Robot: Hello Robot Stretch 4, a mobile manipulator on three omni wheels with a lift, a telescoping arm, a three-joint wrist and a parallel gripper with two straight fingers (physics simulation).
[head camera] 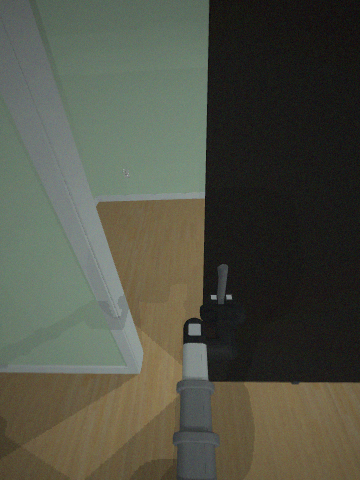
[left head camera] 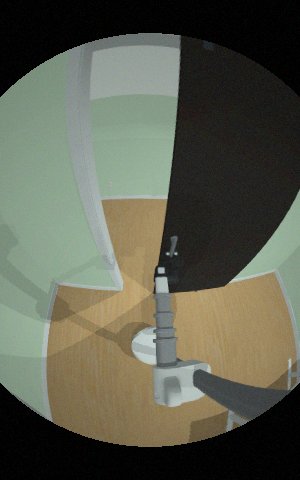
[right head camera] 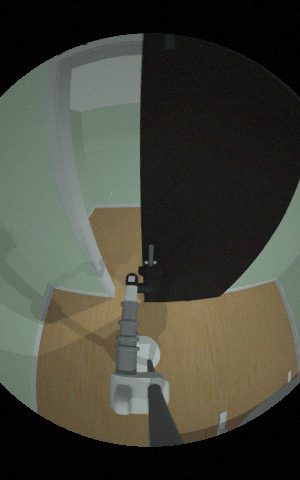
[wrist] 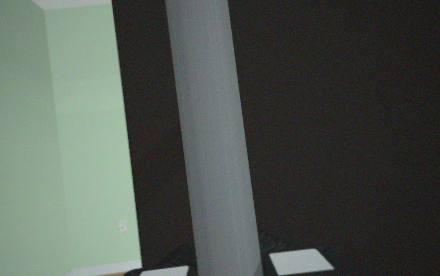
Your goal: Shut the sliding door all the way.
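Where they show: gripper, fingertip midpoint: (left head camera: pixel 169 246); robot's base, origin of the base link: (left head camera: pixel 151 344) (right head camera: pixel 139 352).
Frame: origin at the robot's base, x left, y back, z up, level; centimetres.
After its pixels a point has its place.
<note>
The black sliding door (head camera: pixel 280 175) {z 129.0, x -21.5, y -62.3 cm} (left head camera: pixel 230 150) {z 151.1, x -28.4, y -62.3 cm} (right head camera: pixel 200 150) {z 151.1, x -27.4, y -62.3 cm} (wrist: pixel 340 125) {z 95.7, x -16.9, y -62.3 cm} stands at the right of the doorway. An open gap shows between its left edge and the white door frame (head camera: pixel 60 165) {z 131.4, x 34.7, y -67.8 cm} (left head camera: pixel 80 130) {z 156.5, x 34.9, y -67.8 cm} (right head camera: pixel 62 145) {z 156.8, x 34.5, y -70.2 cm} at the left. The grey upright bar handle (head camera: pixel 223 280) {z 99.2, x -9.2, y -55.3 cm} (left head camera: pixel 173 245) {z 98.1, x -9.1, y -55.3 cm} (right head camera: pixel 151 252) {z 99.6, x -9.6, y -55.5 cm} (wrist: pixel 215 140) {z 95.5, x -9.2, y -55.3 cm} is on the door near its left edge. My gripper (head camera: pixel 221 298) (left head camera: pixel 171 254) (right head camera: pixel 150 262) (wrist: pixel 229 249) {z 89.2, x -9.2, y -62.1 cm} is shut on the handle, with one white-tipped finger on each side of it.
Through the gap show wooden floor and a green wall (head camera: pixel 135 120) {z 98.6, x 62.3, y -291.7 cm} with a small outlet (head camera: pixel 126 173) {z 37.1, x 84.9, y -291.0 cm}. A green wall (head camera: pixel 30 280) {z 85.9, x 64.9, y -67.4 cm} with a white baseboard (head camera: pixel 60 369) {z 3.0, x 84.8, y -66.0 cm} stands left of the frame. My grey arm (head camera: pixel 196 410) {z 100.1, x -0.3, y -22.5 cm} reaches forward to the door. White pieces lie at the lower right (right head camera: pixel 223 422).
</note>
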